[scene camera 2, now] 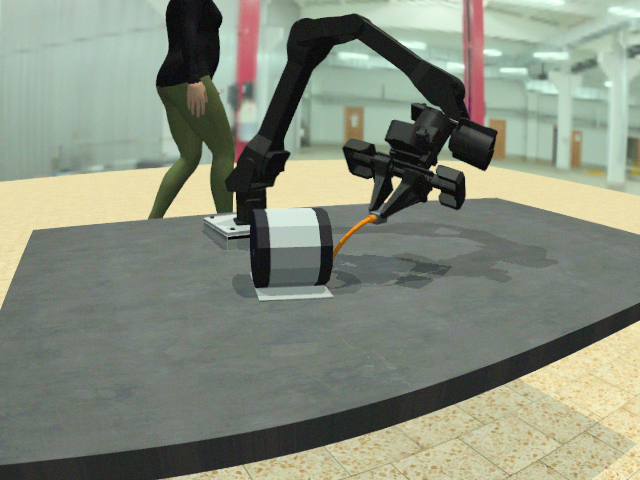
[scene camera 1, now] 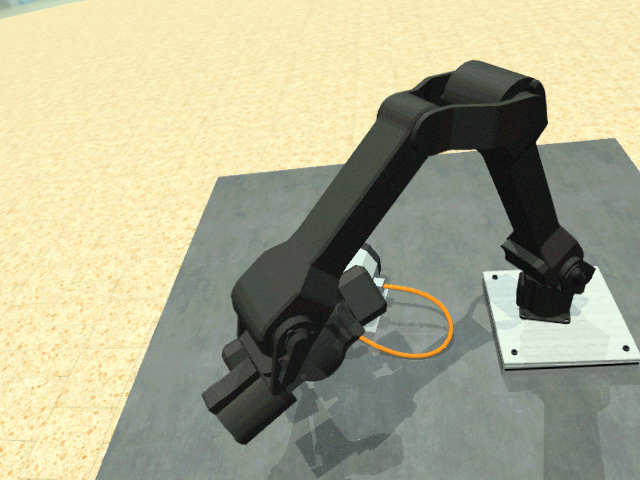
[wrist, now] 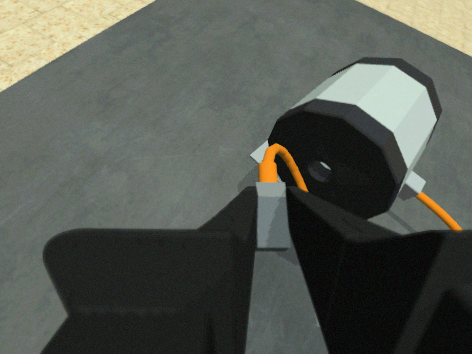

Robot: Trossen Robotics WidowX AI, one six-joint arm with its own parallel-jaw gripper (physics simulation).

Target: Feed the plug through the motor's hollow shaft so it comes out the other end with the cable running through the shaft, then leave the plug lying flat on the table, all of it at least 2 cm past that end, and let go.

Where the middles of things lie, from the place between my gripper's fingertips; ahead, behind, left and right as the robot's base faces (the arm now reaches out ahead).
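My hand is 1 cm to the right of the grey plug [wrist: 273, 234] and 1 cm past it.
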